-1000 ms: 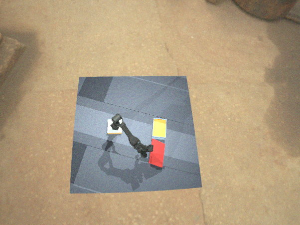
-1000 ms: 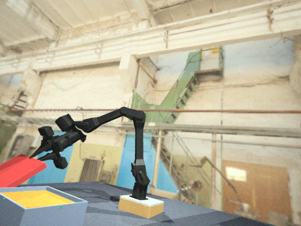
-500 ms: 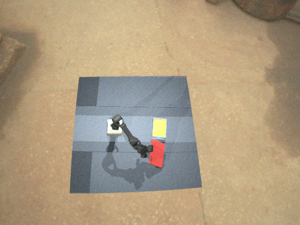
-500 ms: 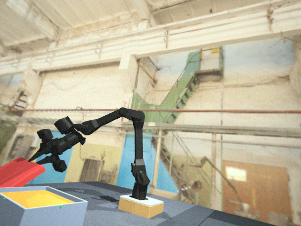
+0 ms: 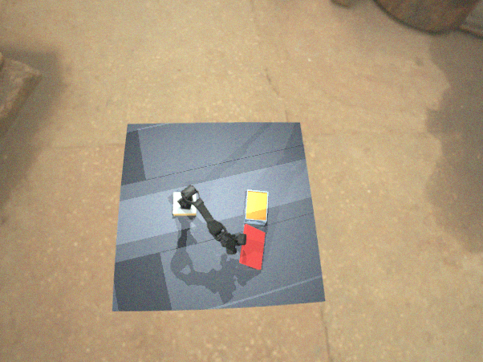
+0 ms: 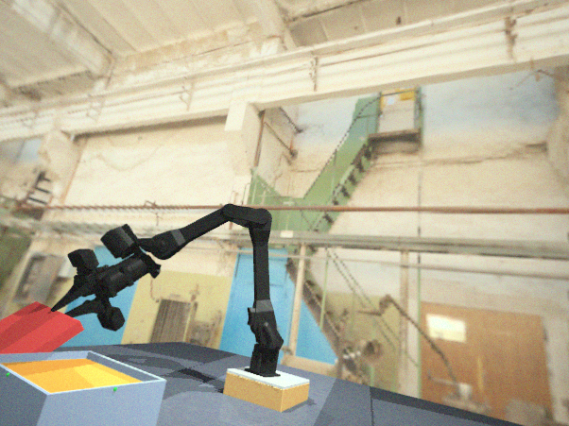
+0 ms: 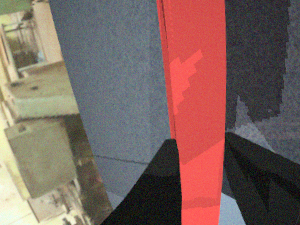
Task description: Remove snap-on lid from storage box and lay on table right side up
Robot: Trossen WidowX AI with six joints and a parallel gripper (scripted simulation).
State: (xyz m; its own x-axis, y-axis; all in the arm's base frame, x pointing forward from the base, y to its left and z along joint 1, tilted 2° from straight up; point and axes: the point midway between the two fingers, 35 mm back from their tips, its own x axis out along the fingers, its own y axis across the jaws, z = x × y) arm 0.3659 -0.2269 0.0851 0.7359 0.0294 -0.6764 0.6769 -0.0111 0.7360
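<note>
Right now the red lid is 6 cm ahead of my gripper tip and 5 cm below it.
</note>
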